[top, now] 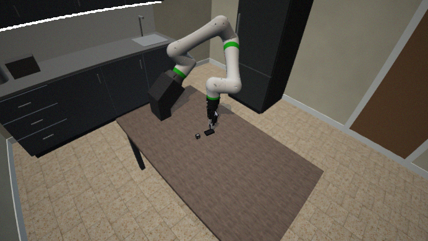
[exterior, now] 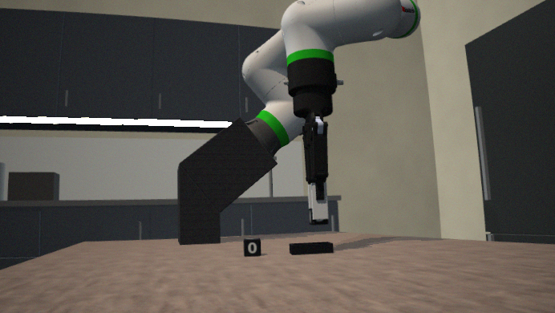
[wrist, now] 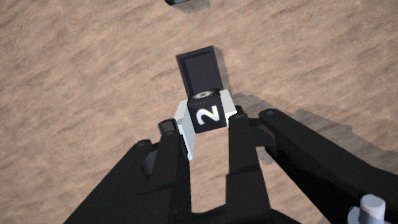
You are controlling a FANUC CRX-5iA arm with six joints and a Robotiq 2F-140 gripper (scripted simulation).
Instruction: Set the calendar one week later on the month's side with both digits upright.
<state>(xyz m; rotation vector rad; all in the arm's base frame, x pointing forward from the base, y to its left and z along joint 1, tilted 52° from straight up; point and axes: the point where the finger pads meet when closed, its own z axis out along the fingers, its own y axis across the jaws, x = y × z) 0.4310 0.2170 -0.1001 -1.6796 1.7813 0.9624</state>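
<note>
Now: the black tray 2 cm to the right of my hand and 8 cm below it. Round my hand: cube: 3 cm below.
</note>
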